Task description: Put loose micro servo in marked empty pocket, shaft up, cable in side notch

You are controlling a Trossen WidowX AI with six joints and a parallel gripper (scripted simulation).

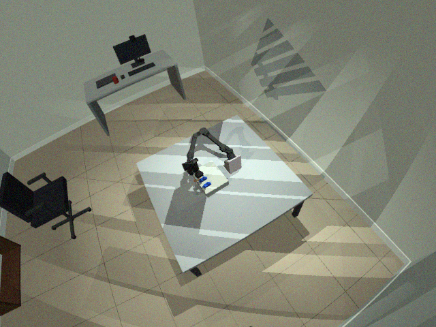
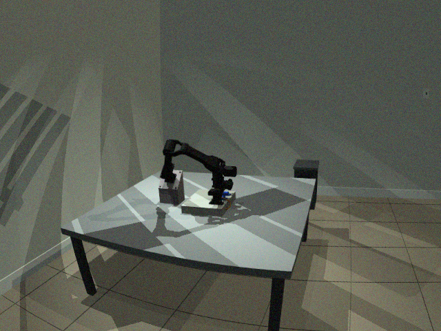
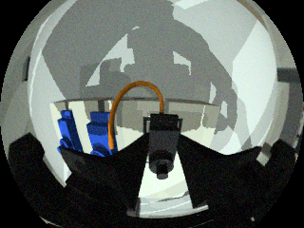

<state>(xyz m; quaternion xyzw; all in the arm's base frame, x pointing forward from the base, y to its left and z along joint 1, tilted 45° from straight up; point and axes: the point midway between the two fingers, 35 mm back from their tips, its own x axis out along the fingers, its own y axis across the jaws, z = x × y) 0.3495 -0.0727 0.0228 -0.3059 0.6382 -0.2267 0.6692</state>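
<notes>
Now: the white deck 130 mm behind my gripper tip, 60 mm to the left of it and 30 mm below it.
</notes>
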